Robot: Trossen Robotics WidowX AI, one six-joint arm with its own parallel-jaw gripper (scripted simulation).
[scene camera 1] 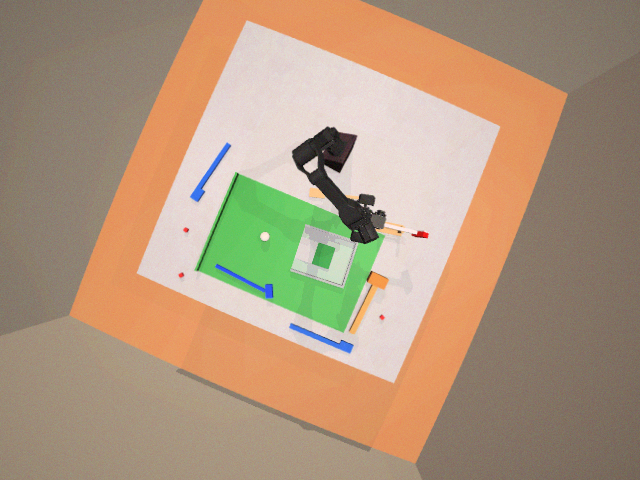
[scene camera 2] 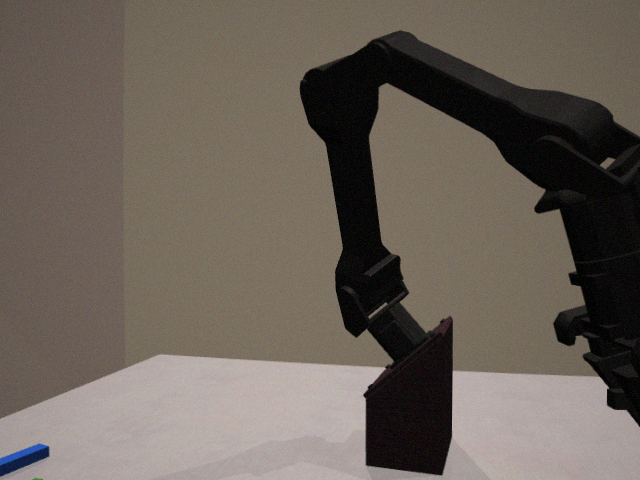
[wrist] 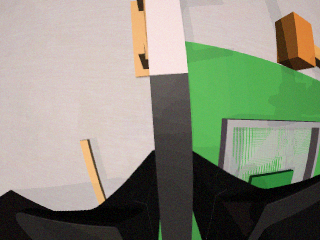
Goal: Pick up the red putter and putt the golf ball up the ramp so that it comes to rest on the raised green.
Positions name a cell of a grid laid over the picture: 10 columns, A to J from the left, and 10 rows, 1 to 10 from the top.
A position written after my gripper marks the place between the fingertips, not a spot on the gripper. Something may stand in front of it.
Observation:
My gripper (wrist: F7) holds a red putter. I also see a green mat (scene camera 1: D5).
The green mat also shows in the wrist view (wrist: H4).

